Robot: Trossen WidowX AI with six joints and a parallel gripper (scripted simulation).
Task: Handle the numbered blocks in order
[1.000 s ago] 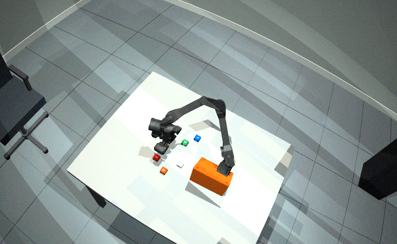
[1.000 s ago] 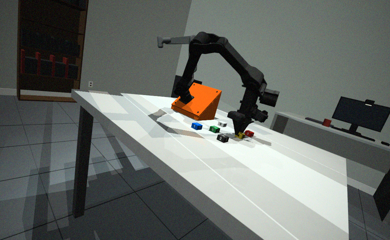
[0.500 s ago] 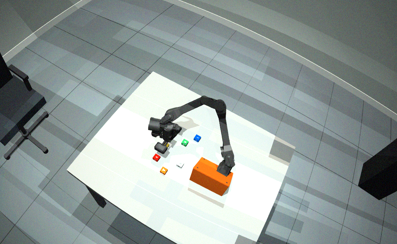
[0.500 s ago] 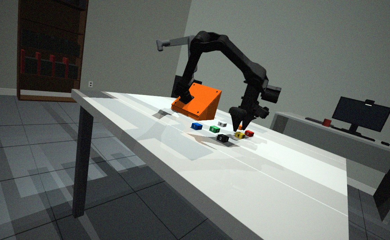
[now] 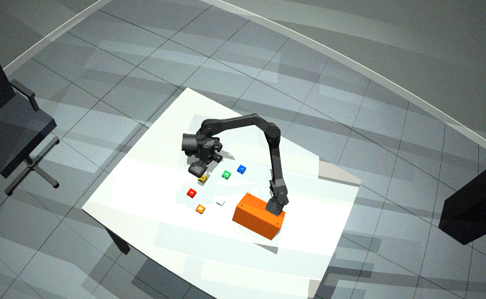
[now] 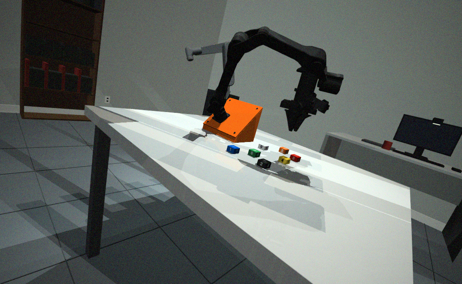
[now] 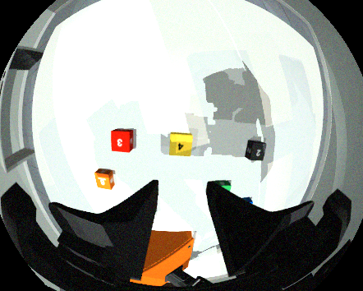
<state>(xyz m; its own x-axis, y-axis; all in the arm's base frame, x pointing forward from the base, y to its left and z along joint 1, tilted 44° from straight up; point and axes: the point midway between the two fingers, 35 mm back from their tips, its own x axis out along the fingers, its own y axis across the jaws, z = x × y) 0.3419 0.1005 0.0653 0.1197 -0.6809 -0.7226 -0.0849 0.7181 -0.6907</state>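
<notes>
Right now the orange block is 13 cm to the left of my gripper tip, 11 cm below it and 8 cm behind it. Round my gripper tip: red block marked 3: 11 cm below, 9 cm to the left; then green block: 11 cm below, 9 cm to the right, 7 cm behind; then yellow block: 11 cm below, 1 cm ahead.
</notes>
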